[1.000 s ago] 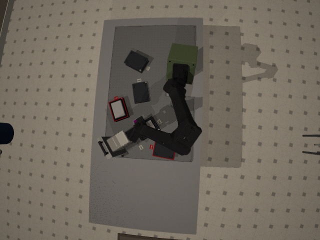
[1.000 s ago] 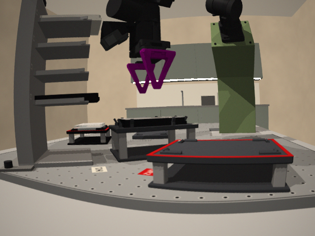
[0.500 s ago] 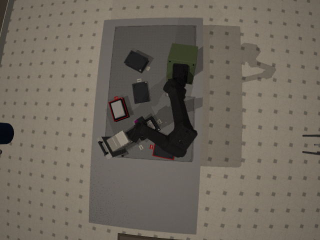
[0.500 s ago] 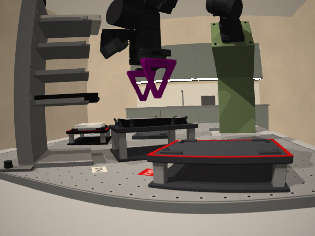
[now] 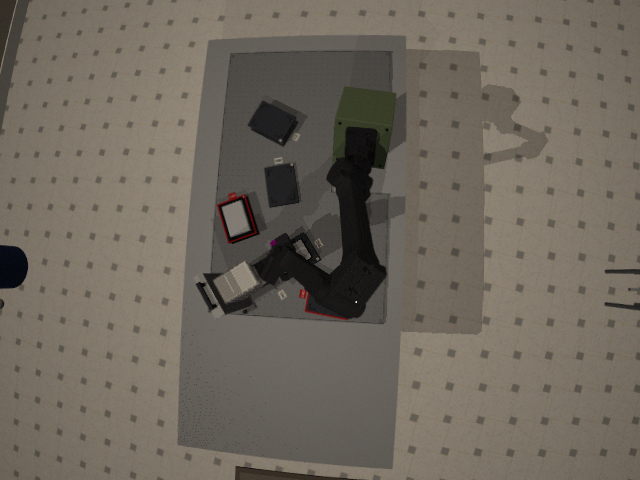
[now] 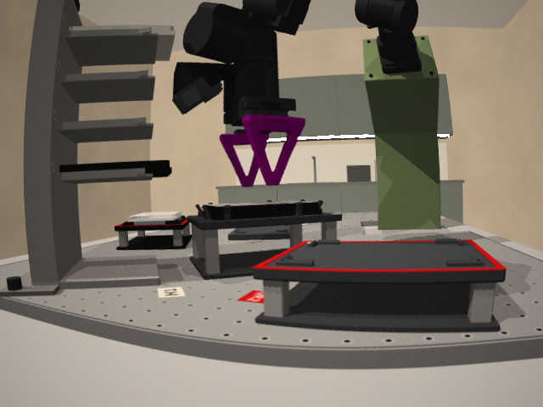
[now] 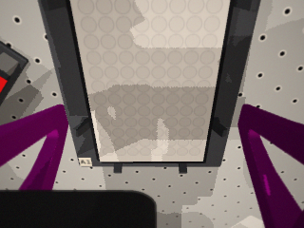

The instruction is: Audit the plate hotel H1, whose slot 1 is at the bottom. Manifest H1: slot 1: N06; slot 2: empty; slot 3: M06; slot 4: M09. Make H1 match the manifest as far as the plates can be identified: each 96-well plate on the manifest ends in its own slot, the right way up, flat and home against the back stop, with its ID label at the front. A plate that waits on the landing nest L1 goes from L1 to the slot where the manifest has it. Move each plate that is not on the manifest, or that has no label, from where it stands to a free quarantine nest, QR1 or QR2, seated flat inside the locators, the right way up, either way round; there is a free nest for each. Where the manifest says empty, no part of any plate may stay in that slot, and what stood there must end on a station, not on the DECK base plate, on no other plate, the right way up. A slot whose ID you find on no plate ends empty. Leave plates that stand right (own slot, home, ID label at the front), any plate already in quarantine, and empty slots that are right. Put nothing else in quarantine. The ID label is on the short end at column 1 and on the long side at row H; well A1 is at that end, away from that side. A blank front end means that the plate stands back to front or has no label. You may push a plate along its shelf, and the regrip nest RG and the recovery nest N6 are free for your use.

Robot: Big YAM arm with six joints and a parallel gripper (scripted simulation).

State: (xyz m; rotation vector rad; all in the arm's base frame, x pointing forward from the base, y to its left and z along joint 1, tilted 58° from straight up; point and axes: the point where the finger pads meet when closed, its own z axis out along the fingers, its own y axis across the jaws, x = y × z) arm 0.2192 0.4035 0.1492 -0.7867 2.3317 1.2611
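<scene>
Right now my hand is 50 mm above the regrip nest RG. From my hand the other things lie so: QR2 tag 140 mm to the left, 100 mm below, 50 mm behind; then A1 mark 90 mm behind, 40 mm below; then H1 tag 150 mm to the left, 100 mm below, 30 mm ahead.
</scene>
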